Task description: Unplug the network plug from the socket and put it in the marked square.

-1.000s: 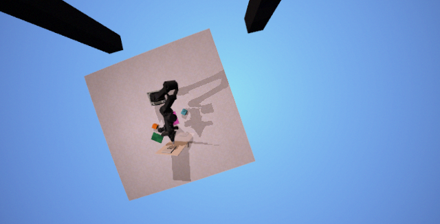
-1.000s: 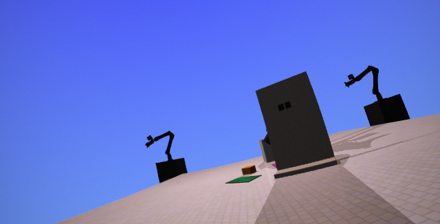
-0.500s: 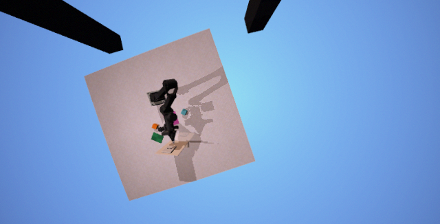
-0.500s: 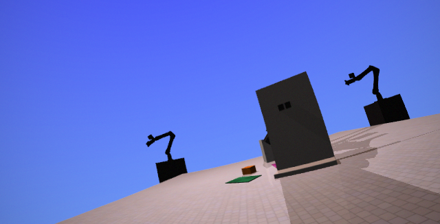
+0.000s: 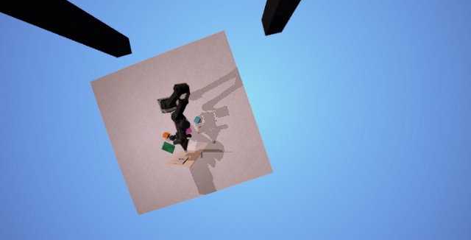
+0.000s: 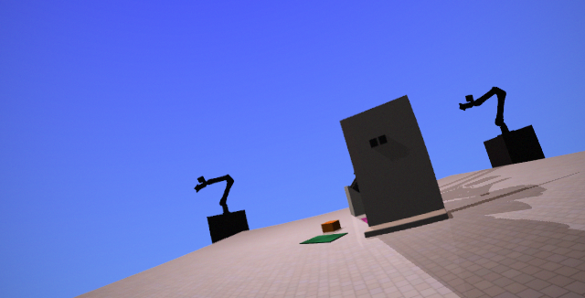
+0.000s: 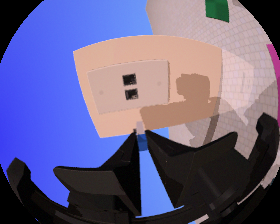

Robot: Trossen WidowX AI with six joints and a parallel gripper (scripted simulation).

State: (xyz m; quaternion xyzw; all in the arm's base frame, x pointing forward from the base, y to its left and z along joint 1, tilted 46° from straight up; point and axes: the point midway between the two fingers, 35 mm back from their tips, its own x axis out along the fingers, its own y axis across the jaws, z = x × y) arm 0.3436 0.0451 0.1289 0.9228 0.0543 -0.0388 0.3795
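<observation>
My gripper tip is 190 mm above the magenta patch, 150 mm past it and 60 mm to the left of it. The rest, counted from my gripper tip: network plug 10 mm ahead; then upright panel 80 mm ahead, 70 mm below, 50 mm to the right; then teal block 190 mm behind, 180 mm below, 80 mm to the left.
</observation>
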